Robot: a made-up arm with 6 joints.
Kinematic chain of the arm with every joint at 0, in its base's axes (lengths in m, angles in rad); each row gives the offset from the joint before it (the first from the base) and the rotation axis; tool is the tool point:
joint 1: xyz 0 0 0.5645 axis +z
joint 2: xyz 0.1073 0 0 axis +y
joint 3: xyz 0 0 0.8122 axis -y
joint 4: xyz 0 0 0.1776 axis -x
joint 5: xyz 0.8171 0 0 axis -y
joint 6: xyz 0.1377 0 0 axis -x
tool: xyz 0 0 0
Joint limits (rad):
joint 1: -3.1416..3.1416
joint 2: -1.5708..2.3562
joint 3: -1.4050..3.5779
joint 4: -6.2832..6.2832
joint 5: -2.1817..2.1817
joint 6: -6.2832..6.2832
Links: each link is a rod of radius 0.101 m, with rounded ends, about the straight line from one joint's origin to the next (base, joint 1, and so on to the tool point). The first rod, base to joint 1, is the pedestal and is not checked.
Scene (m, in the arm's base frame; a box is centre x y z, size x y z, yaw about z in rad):
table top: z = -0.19
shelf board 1: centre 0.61 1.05 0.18 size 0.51 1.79 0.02 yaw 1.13
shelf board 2: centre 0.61 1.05 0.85 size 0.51 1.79 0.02 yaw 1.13
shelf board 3: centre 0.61 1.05 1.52 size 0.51 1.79 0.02 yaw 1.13
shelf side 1: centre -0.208 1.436 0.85 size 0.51 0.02 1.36 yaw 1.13
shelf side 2: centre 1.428 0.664 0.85 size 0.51 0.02 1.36 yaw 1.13
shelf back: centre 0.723 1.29 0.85 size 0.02 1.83 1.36 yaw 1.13
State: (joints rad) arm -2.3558 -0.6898 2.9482 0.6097 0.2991 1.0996
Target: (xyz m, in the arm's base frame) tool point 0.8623 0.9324 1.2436
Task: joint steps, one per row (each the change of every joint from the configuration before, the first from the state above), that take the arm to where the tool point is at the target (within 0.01 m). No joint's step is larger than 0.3 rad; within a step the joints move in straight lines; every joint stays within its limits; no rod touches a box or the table.
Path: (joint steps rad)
1: -0.0637 0.1331 0.2138 -0.0012 0.0390 0.0000
2: -0.0638 0.1332 0.2137 -0.0013 0.0391 0.0000
3: -0.0159 0.2833 -0.0948 0.0029 -0.0008 0.0000
4: -0.0159 0.2833 -0.0948 0.0029 -0.0008 0.0000
5: 0.0707 -0.2216 -0.2504 0.0008 -0.0483 0.0000
6: 0.0708 -0.2217 -0.2504 0.0008 -0.0483 0.0000
7: 0.0708 -0.2216 -0.2504 0.0008 -0.0483 0.0000

